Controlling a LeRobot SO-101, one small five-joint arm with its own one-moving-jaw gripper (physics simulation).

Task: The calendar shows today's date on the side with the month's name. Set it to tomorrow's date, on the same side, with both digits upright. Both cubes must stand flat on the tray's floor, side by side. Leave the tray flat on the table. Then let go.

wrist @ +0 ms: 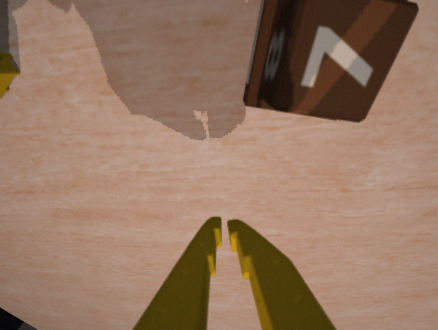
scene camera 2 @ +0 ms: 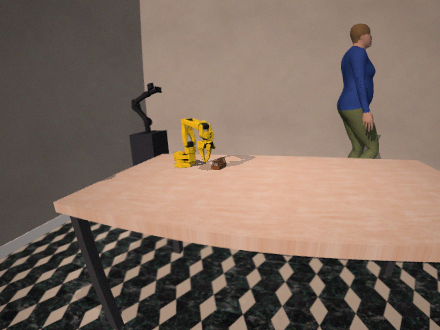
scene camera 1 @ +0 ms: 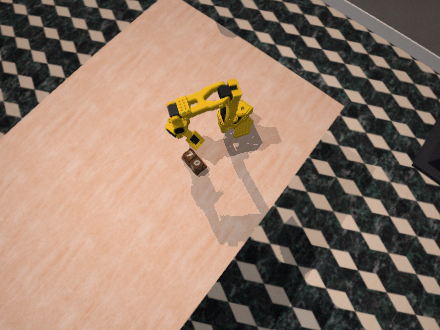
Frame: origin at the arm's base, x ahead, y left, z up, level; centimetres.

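Where they show: hand at its tool point: (wrist: 221,227) (scene camera 2: 205,161); arm's base at its link origin: (scene camera 2: 188,165) (scene camera 1: 232,127).
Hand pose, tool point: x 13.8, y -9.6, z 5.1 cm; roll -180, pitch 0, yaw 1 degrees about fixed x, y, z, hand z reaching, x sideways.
Things, the pixels of their top centre, and the offset from my tool point. Level surfaces: height alone.
- cube with a light 7, top centre: (wrist: 342,62) (scene camera 1: 189,154) dx +3.6, dy +5.7, dz -0.9 cm
- cube with a light 0, top centre: (scene camera 1: 195,163) dx +4.7, dy +9.2, dz -0.2 cm
- wooden table at its surface level: dz -5.1 cm
The brown calendar (scene camera 1: 194,162) (scene camera 2: 218,163) stands on the table. In scene camera 1, a cube with a light 7 (scene camera 1: 189,154) sits beside a cube with a light 0 (scene camera 1: 197,163). In the wrist view, a brown cube (wrist: 345,92) at the top right shows a 7 on the face towards the camera, and a round digit on its dark left face. The tray's shape, the month name and the cubes' seating cannot be made out. My gripper (scene camera 1: 201,148) (scene camera 2: 206,161) (wrist: 224,220) is shut and empty, apart from the calendar and beside it, tips near the table.
The yellow arm (scene camera 1: 200,102) (scene camera 2: 189,142) stands on the wooden table (scene camera 1: 90,175) (scene camera 2: 300,200), and its shadow falls around the calendar. A black arm (scene camera 2: 142,107) on a dark pedestal (scene camera 2: 150,145) and a person in blue (scene camera 2: 356,80) are behind the table.
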